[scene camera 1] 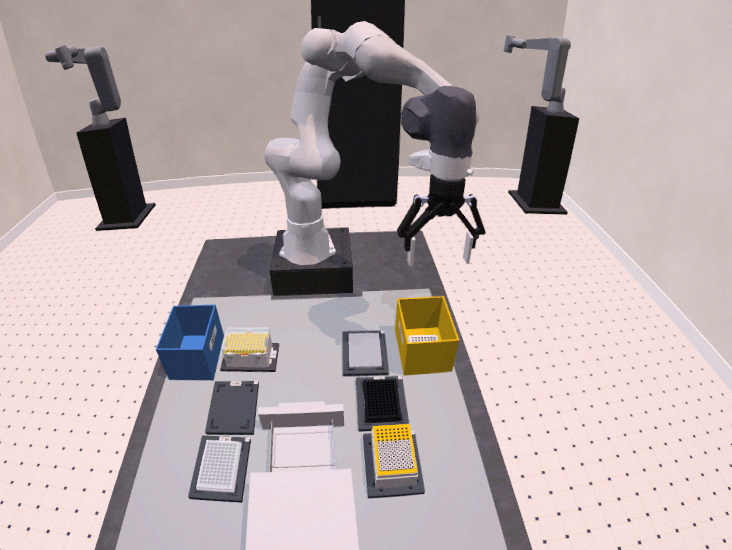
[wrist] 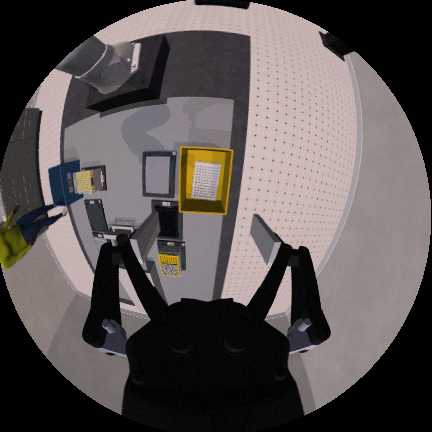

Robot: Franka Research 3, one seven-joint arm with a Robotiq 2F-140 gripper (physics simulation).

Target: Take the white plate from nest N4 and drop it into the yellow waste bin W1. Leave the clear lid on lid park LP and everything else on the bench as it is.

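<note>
The white plate (scene camera 1: 423, 338) (wrist: 206, 181) with its grid of wells lies on the floor inside the yellow bin (scene camera 1: 429, 359) (wrist: 202, 206). My gripper (scene camera 1: 439, 259) (wrist: 205, 222) is open and empty, raised well above the bench near the yellow bin. A flat pale panel (scene camera 1: 365, 350) (wrist: 158, 174), which looks like the clear lid, lies on a dark holder left of the yellow bin. A bare dark nest (scene camera 1: 233, 408) (wrist: 96, 216) is at the left of the bench. The nest labels are too small to read.
A blue bin (scene camera 1: 189, 357) (wrist: 59, 186) stands at the left beside a yellow tip rack (scene camera 1: 247, 343) (wrist: 85, 181). A black plate (scene camera 1: 381, 400), another yellow rack (scene camera 1: 394, 455), another white plate (scene camera 1: 218, 465) and a white device (scene camera 1: 301, 508) stand farther forward.
</note>
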